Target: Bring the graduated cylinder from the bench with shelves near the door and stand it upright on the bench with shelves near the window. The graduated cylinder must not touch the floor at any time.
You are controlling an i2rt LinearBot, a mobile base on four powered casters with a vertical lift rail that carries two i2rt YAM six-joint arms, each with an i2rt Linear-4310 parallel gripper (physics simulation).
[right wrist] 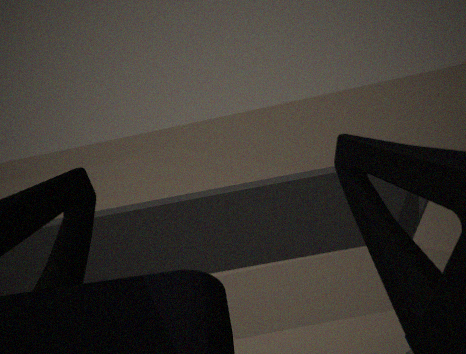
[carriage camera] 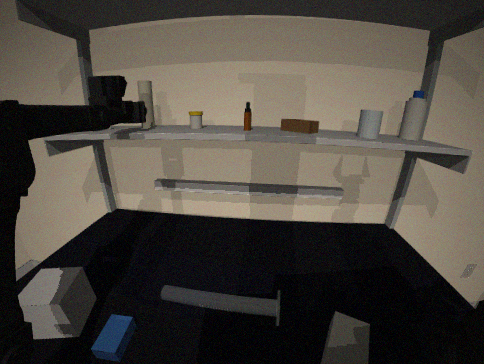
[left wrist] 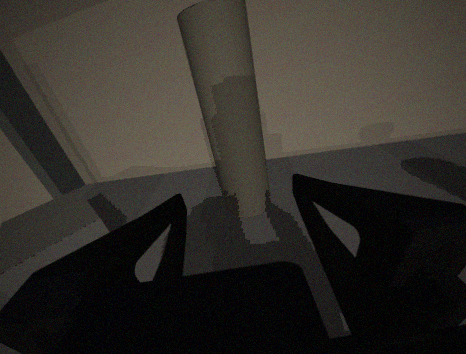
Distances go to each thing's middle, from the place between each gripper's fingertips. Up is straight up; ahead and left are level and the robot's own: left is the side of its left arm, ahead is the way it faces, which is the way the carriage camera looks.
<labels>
I see the graduated cylinder [carriage camera: 250,305] 230 mm ahead of my right hand, 390 mm to the left of it and 500 mm below it.
The graduated cylinder lies 48 cm below my left hand, 36 cm behind it and 31 cm to the right of it.
</labels>
